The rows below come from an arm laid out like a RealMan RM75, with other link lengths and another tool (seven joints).
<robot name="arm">
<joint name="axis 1" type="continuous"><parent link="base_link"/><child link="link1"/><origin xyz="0.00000 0.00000 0.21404" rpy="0.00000 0.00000 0.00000"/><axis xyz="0 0 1"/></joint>
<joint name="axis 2" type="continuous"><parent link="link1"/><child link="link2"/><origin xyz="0.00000 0.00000 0.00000" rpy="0.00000 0.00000 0.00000"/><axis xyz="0 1 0"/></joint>
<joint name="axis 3" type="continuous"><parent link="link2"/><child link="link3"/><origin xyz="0.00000 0.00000 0.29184" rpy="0.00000 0.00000 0.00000"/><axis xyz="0 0 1"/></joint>
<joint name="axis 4" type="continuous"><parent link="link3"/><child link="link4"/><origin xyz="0.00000 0.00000 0.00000" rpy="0.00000 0.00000 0.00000"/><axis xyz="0 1 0"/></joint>
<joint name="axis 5" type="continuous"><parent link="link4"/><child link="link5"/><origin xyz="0.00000 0.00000 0.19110" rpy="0.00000 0.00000 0.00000"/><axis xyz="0 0 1"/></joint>
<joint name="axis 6" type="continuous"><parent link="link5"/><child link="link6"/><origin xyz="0.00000 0.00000 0.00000" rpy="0.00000 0.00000 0.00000"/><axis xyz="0 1 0"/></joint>
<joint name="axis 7" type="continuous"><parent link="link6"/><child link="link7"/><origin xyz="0.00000 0.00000 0.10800" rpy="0.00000 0.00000 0.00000"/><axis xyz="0 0 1"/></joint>
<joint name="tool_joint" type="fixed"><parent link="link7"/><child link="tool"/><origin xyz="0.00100 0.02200 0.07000" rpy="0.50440 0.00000 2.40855"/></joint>
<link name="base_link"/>
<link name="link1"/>
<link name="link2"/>
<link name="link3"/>
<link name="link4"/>
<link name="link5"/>
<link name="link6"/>
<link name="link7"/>
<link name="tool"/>
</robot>
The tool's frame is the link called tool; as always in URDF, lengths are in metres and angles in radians. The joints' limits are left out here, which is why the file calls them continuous.
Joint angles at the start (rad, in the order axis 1, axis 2, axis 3, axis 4, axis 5, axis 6, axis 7): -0.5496 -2.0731 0.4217 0.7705 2.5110 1.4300 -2.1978
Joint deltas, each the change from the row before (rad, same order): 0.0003 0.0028 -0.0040 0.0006 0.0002 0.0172 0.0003; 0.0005 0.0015 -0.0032 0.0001 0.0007 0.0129 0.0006; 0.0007 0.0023 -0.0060 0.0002 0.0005 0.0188 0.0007; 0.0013 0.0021 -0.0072 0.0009 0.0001 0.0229 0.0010; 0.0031 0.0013 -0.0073 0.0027 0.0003 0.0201 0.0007; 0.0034 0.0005 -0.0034 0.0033 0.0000 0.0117 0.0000; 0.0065 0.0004 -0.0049 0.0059 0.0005 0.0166 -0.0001; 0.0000 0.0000 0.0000 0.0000 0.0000 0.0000 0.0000; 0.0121 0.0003 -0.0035 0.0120 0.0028 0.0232 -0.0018; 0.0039 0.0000 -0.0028 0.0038 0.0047 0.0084 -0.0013; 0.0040 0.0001 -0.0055 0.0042 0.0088 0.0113 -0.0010
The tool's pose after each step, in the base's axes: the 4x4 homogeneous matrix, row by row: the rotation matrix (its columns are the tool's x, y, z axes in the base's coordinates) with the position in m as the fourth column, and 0 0 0 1 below. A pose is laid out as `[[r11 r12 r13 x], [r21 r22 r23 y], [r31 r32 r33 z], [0 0 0 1]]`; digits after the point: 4 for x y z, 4 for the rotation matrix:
[[0.4775 -0.7830 0.3987 -0.3262], [-0.7945 -0.1911 0.5764 0.3430], [-0.3751 -0.5920 -0.7133 -0.0489], [0 0 0 1]]
[[0.4789 -0.7790 0.4047 -0.3255], [-0.7979 -0.1940 0.5708 0.3414], [-0.3661 -0.5962 -0.7144 -0.0484], [0 0 0 1]]
[[0.4816 -0.7726 0.4138 -0.3244], [-0.8019 -0.1978 0.5638 0.3392], [-0.3537 -0.6033 -0.7147 -0.0475], [0 0 0 1]]
[[0.4846 -0.7643 0.4254 -0.3229], [-0.8065 -0.2023 0.5555 0.3365], [-0.3386 -0.6123 -0.7145 -0.0465], [0 0 0 1]]
[[0.4885 -0.7569 0.4341 -0.3222], [-0.8091 -0.2067 0.5501 0.3336], [-0.3267 -0.6199 -0.7134 -0.0453], [0 0 0 1]]
[[0.4911 -0.7531 0.4379 -0.3223], [-0.8099 -0.2097 0.5478 0.3316], [-0.3207 -0.6236 -0.7129 -0.0445], [0 0 0 1]]
[[0.4956 -0.7478 0.4418 -0.3229], [-0.8102 -0.2148 0.5453 0.3282], [-0.3128 -0.6282 -0.7124 -0.0432], [0 0 0 1]]
[[0.4956 -0.7478 0.4418 -0.3229], [-0.8102 -0.2148 0.5453 0.3282], [-0.3128 -0.6282 -0.7124 -0.0432], [0 0 0 1]]
[[0.5022 -0.7429 0.4427 -0.3249], [-0.8100 -0.2249 0.5416 0.3225], [-0.3028 -0.6306 -0.7146 -0.0412], [0 0 0 1]]
[[0.5059 -0.7413 0.4411 -0.3260], [-0.8094 -0.2311 0.5399 0.3202], [-0.2983 -0.6301 -0.7169 -0.0407], [0 0 0 1]]
[[0.5105 -0.7396 0.4386 -0.3274], [-0.8088 -0.2399 0.5370 0.3172], [-0.2920 -0.6288 -0.7206 -0.0401], [0 0 0 1]]

